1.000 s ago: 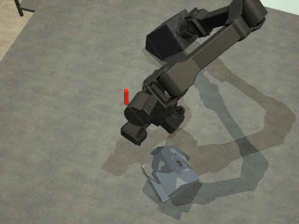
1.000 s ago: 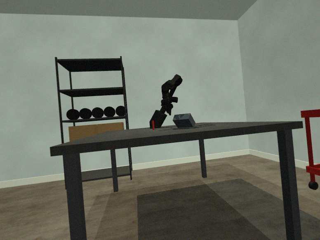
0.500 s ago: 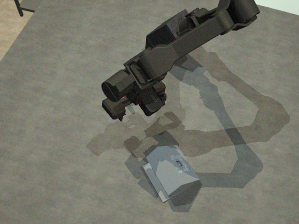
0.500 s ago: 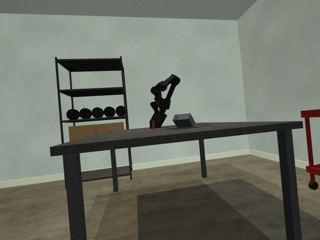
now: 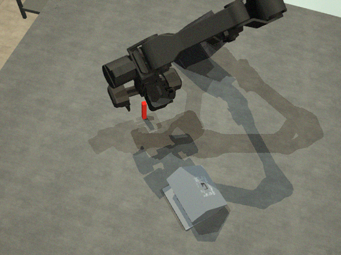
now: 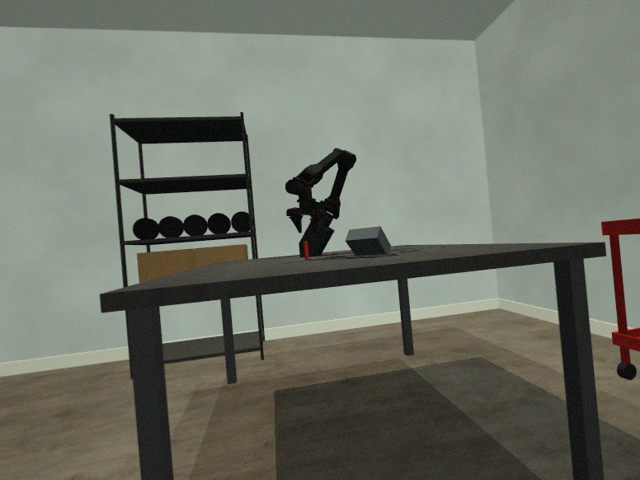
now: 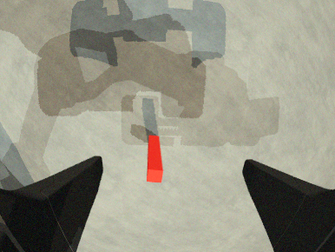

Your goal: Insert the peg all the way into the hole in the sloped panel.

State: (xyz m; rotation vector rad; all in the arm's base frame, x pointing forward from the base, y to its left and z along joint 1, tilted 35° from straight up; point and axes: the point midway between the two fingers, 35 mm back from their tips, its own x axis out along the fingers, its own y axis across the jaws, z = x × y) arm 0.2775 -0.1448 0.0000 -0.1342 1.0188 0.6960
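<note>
Right now my hand is 110 mm above the red peg, 30 mm past it and 10 mm to the left of it.
</note>
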